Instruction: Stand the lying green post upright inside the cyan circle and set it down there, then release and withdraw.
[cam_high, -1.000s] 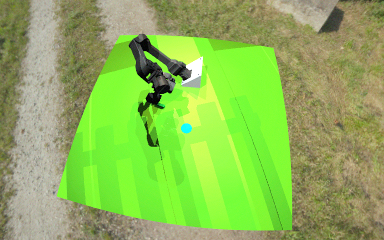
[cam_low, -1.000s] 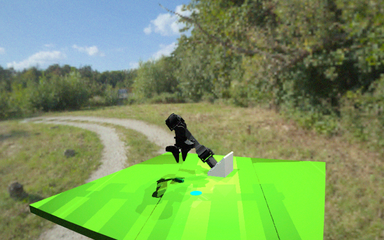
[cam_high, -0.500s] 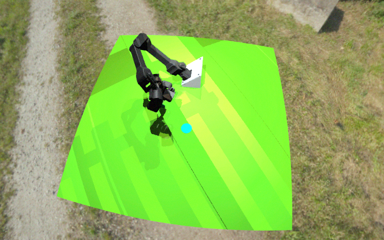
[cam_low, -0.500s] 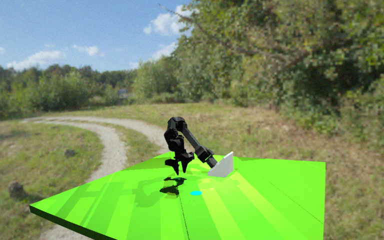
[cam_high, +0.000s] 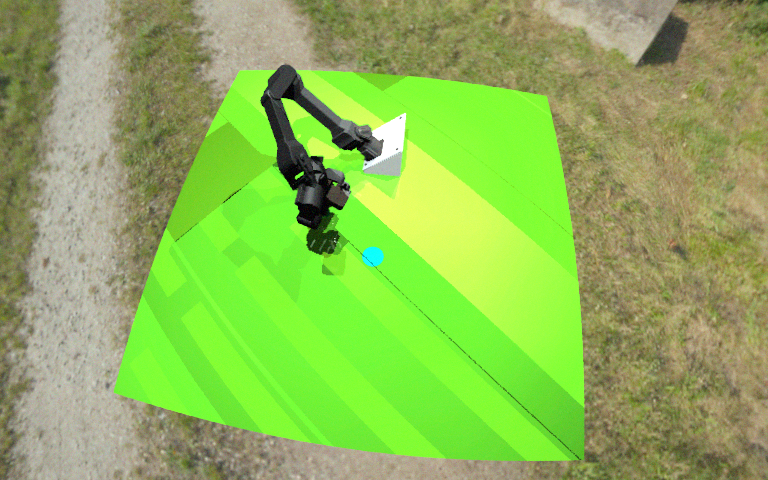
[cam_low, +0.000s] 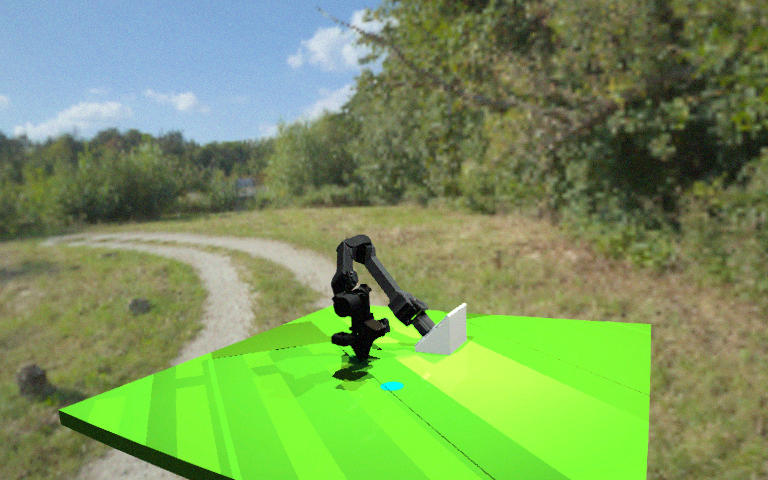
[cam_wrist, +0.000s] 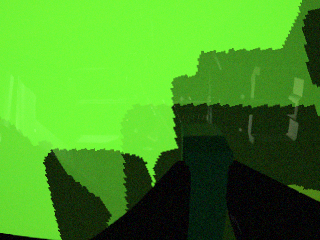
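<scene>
The cyan circle is 16 cm to the left of my gripper tip, 12 cm ahead of it and 1 cm below it. From my gripper tip the other things lie so: green post: 2 cm to the right, 1 cm behind.
</scene>
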